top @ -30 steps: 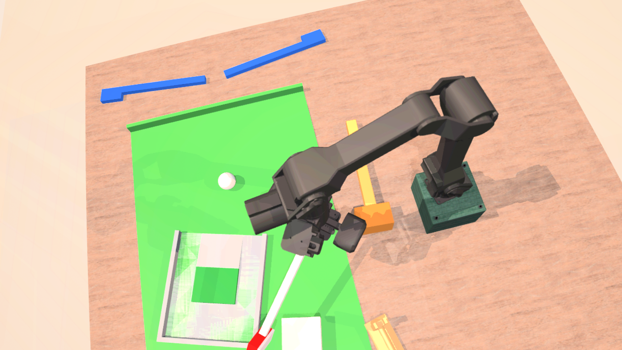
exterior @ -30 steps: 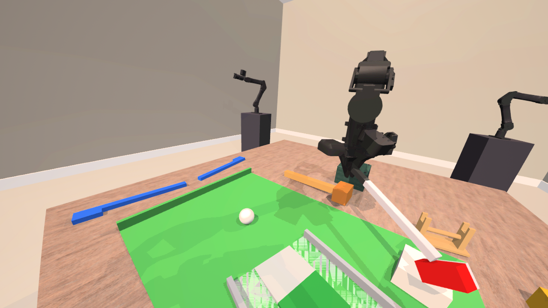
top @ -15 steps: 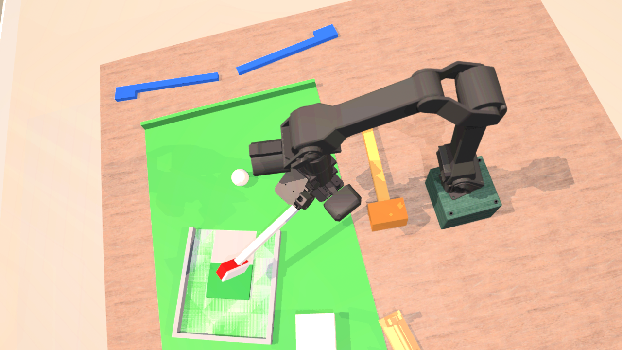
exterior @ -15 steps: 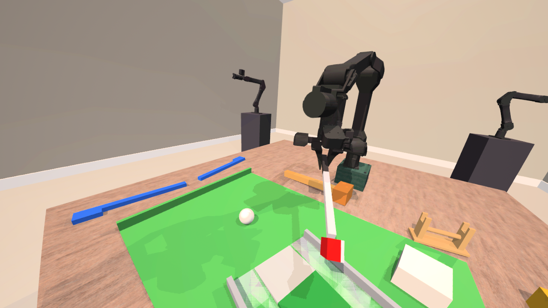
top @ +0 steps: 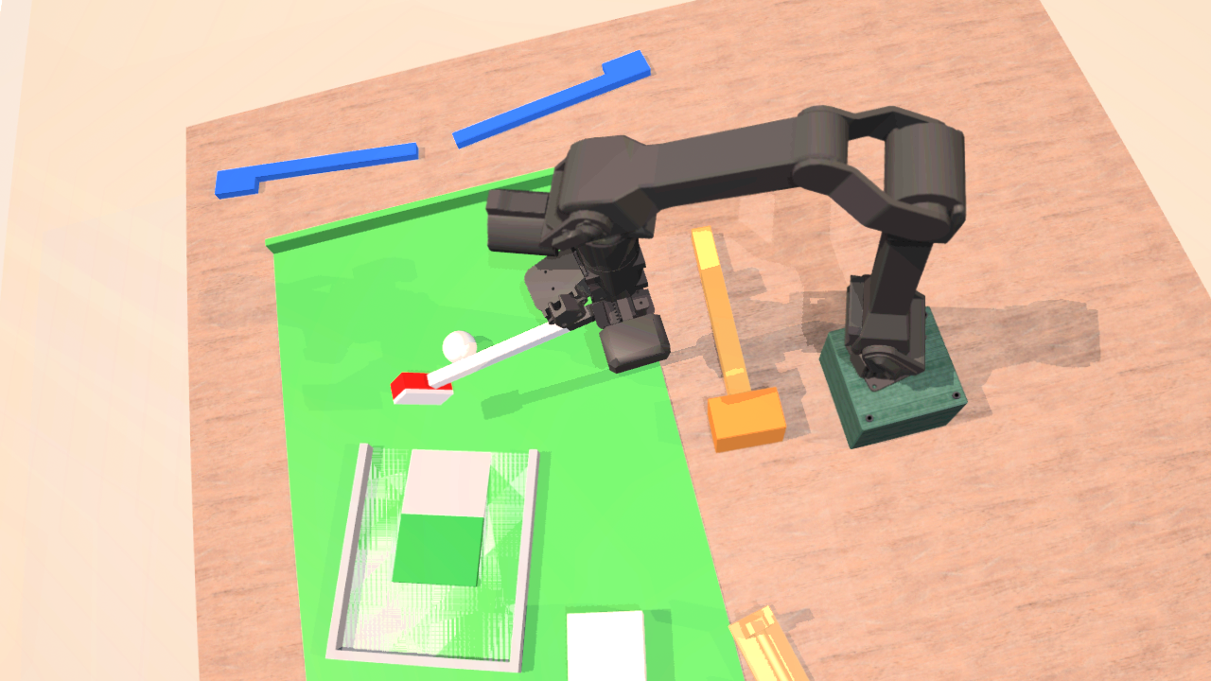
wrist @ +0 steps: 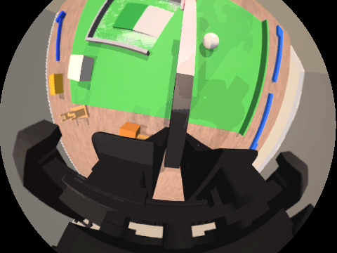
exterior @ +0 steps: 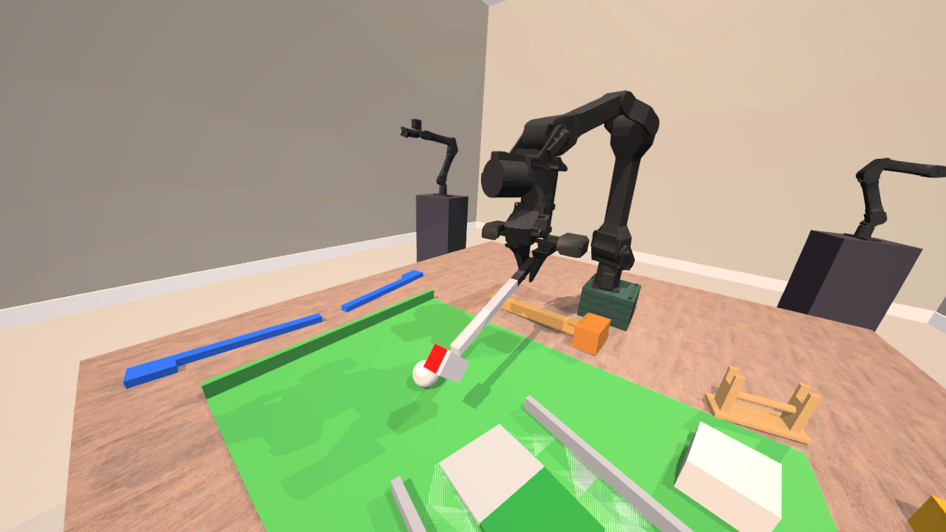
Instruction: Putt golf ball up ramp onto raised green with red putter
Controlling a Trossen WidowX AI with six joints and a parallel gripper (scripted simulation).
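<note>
Right now the red putter is 13 cm ahead of my gripper tip, 1 cm to the right of it and 1 cm below it. The rest, counted from my gripper tip: wooden stand (39 cm to the left, 11 cm below); white golf ball (19 cm ahead, 12 cm below, 10 cm to the right); white block (31 cm to the left, 16 cm ahead, 12 cm below).
</note>
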